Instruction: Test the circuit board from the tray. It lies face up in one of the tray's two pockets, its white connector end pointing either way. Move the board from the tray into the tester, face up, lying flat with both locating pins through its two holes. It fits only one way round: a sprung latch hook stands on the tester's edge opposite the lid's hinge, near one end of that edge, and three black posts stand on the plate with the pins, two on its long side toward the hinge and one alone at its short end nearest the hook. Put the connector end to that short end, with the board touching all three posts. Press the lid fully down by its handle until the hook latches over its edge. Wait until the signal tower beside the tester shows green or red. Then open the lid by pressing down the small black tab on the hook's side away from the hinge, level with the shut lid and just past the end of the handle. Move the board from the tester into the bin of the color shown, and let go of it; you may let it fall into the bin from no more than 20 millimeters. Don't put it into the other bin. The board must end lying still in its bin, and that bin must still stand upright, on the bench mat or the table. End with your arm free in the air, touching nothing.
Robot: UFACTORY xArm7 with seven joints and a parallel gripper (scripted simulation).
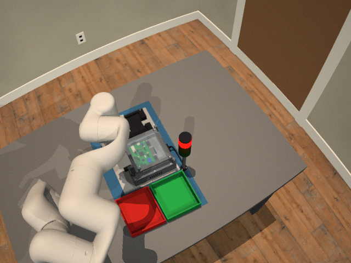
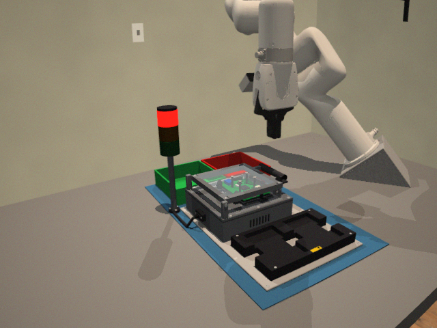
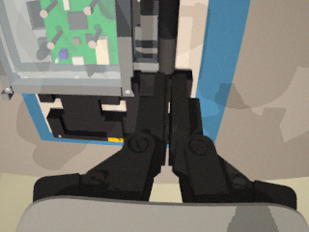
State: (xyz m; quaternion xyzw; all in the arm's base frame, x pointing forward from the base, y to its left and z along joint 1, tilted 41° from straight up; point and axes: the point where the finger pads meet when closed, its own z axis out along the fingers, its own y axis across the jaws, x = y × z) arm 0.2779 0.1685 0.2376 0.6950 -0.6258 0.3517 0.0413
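The latch hook lies 20 mm ahead of my hand, 60 mm to the left of it and 110 mm below it. Round my hand: tester plate (90 mm ahead, 130 mm below); clear lid (90 mm ahead, 110 mm below); red bin (30 mm behind, 200 mm to the right, 180 mm below).
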